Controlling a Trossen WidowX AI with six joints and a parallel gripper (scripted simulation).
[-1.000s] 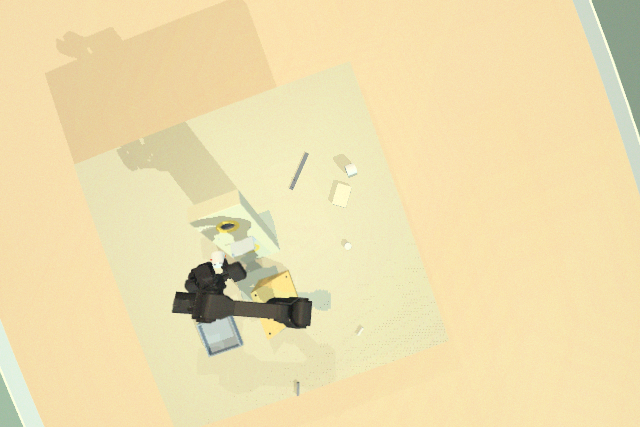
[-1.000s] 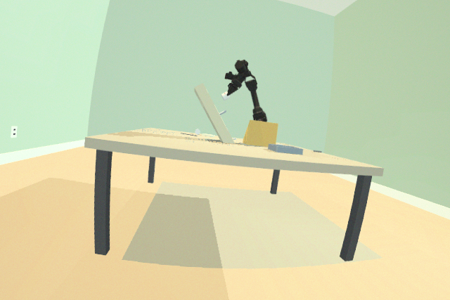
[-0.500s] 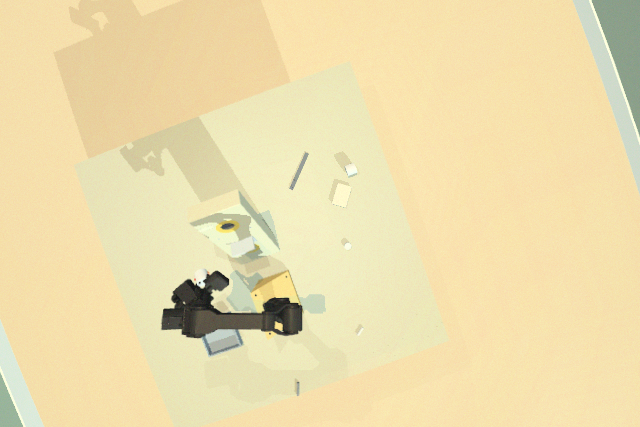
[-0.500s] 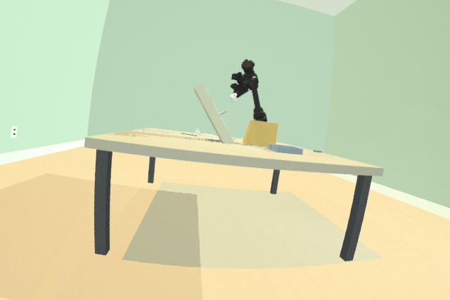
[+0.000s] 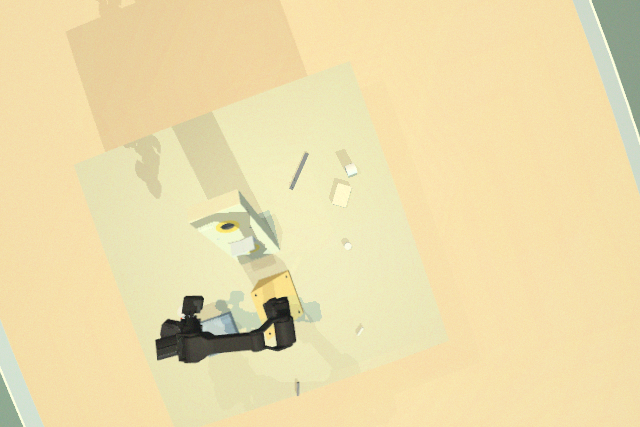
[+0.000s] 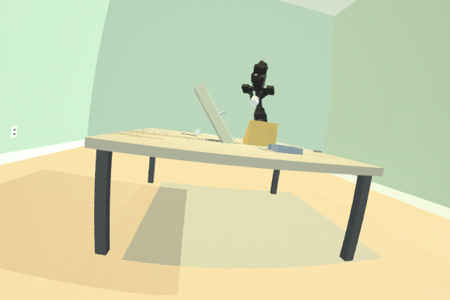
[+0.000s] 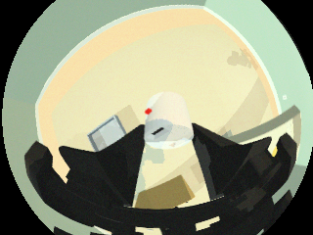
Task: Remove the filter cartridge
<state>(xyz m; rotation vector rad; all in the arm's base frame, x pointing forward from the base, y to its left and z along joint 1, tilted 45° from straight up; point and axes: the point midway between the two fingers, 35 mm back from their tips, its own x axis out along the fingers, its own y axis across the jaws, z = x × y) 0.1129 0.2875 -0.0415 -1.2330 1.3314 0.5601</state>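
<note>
Right now my gripper tip is 20 cm past the blue-grey tray, 3 cm to the right of it and 25 cm above it. Also, from my gripper tip: cream tile: 21 cm ahead, 66 cm to the right, 25 cm below; service panel: 21 cm ahead, 24 cm to the right, 8 cm below; round filter cartridge: right at my gripper tip.
</note>
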